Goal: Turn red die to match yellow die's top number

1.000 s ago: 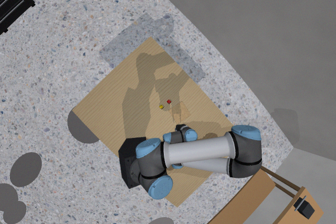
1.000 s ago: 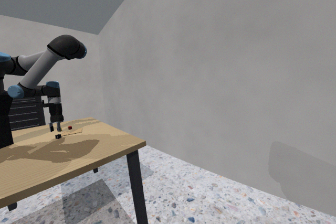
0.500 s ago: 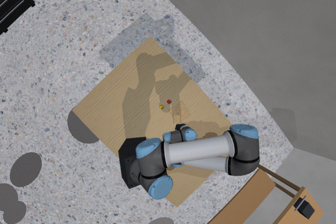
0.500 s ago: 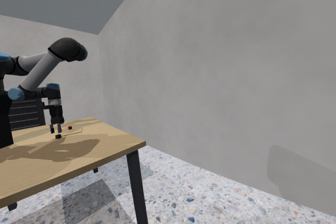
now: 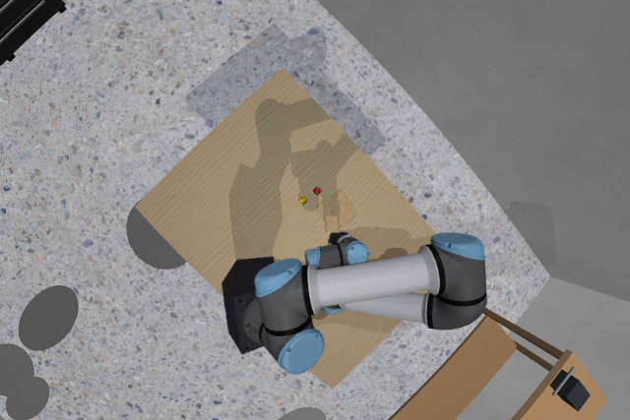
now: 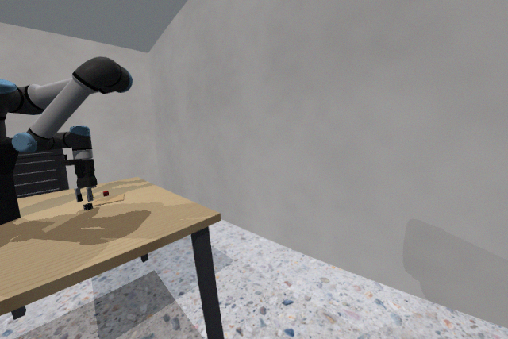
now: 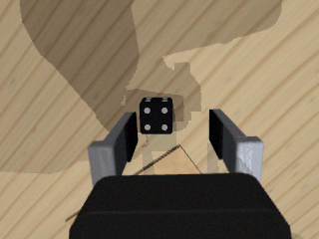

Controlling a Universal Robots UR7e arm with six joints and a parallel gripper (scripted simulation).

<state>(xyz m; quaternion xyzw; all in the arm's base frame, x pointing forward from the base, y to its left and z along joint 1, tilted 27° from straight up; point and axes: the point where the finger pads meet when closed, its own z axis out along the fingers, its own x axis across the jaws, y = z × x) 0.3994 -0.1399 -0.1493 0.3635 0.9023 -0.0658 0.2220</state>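
The black die is 4 cm below my hand, 1 cm to the right of it and 1 cm ahead of it. The rest, counted from my hand: tan mat: 10 cm ahead, 8 cm to the left, 5 cm below; red die: 21 cm to the left, 10 cm ahead, 4 cm below; yellow die: 22 cm to the left, 4 cm below, 3 cm ahead.
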